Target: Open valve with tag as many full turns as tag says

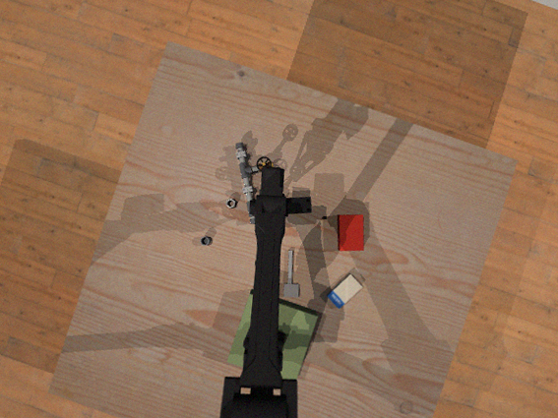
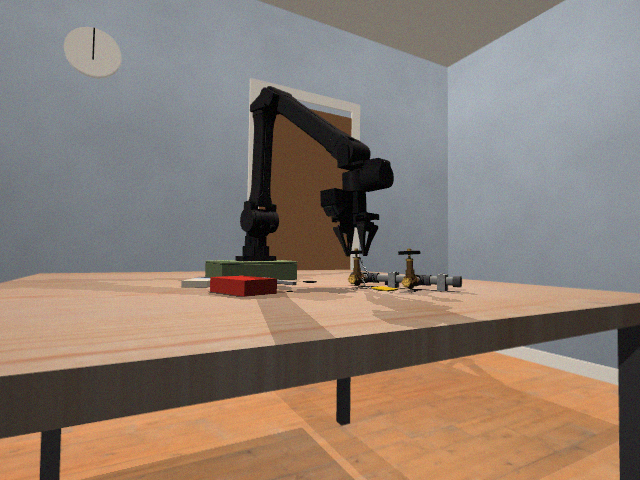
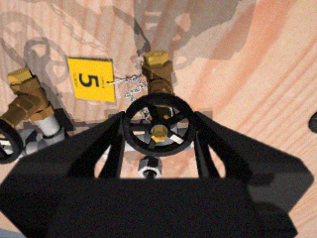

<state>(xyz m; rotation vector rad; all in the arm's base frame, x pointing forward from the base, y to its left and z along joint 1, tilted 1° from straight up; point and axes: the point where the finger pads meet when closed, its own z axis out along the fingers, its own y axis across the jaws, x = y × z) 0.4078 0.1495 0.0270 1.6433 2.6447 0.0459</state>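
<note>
Now: the yellow tag 8 cm below my hand, 6 cm ahead of it and 4 cm to the left of it. Also, from my hand: grey tool (20 cm behind, 16 cm to the right, 8 cm below); red block (28 cm to the right, 7 cm below, 2 cm ahead).
</note>
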